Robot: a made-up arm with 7 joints.
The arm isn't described. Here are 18 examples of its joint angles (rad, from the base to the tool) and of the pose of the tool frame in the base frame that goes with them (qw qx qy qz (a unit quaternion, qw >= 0); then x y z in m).
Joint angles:
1: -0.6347 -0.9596 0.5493 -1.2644 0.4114 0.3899 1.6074
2: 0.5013 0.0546 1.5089 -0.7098 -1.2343 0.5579 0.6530
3: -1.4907 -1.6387 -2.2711 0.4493 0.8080 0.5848 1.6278
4: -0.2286 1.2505 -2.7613 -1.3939 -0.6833 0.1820 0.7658
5: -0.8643 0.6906 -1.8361 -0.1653 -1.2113 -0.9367 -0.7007
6: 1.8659 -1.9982 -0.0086 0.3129 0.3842 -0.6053 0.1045
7: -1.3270 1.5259 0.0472 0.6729 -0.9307 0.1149 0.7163
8: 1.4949 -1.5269 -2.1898 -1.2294 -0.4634 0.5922 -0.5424
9: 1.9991 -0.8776 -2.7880 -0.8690 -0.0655 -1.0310 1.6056
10: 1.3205 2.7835 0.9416 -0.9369 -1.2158 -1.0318 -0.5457
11: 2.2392 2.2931 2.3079 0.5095 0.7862 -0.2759 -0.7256
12: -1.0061 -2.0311 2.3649 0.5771 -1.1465 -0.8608 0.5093
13: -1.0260 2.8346 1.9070 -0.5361 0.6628 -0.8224 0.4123
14: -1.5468 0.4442 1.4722 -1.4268 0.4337 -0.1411 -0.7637
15: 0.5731 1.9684 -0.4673 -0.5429 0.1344 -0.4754 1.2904
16: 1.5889 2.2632 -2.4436 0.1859 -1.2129 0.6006 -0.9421
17: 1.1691 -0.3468 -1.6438 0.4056 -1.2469 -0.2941 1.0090
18: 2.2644 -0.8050 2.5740 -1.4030 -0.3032 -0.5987 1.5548
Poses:
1: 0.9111 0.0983 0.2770 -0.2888 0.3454 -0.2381 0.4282
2: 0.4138 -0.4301 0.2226 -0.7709 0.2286 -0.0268 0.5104
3: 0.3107 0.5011 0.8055 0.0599 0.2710 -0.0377 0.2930
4: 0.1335 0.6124 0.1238 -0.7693 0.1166 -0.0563 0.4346
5: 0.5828 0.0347 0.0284 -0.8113 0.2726 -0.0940 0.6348
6: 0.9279 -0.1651 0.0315 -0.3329 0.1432 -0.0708 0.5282
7: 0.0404 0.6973 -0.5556 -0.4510 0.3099 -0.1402 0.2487
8: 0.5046 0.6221 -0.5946 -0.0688 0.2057 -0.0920 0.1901
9: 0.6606 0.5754 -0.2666 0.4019 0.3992 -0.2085 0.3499
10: 0.2392 -0.4715 -0.4577 0.7149 0.1103 -0.2985 0.4143
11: 0.5246 0.7467 -0.4087 -0.0136 0.1056 -0.1149 0.1576
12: 0.4421 -0.8919 -0.0930 0.0188 0.1531 0.0130 0.3858
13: 0.3275 -0.2302 0.4741 0.7842 0.3905 -0.0177 0.3974
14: 0.0725 -0.4265 0.9003 0.0471 0.3773 -0.0967 0.1753
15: 0.3010 -0.3169 -0.7845 0.4398 0.1238 -0.1603 0.4381
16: 0.0903 0.1192 -0.0818 -0.9854 0.3977 0.0393 0.5351
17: 0.9979 0.0067 0.0261 -0.0597 0.3024 -0.2100 0.4764
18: 0.5583 0.3440 -0.1726 0.7349 0.4330 -0.1462 0.4303
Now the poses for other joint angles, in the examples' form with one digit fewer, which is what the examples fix.
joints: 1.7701 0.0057 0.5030 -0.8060 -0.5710 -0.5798 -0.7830
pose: 0.953 -0.204 -0.188 0.120 0.118 -0.030 0.570
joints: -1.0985 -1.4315 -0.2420 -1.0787 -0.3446 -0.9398 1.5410
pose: 0.453 0.055 0.474 0.753 0.382 -0.094 0.375
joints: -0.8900 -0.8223 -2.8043 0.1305 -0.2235 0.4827 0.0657
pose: 0.035 0.935 0.049 0.349 0.217 -0.056 0.305
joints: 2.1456 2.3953 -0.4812 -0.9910 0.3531 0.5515 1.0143
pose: 0.670 -0.522 -0.416 0.324 0.268 -0.014 0.433
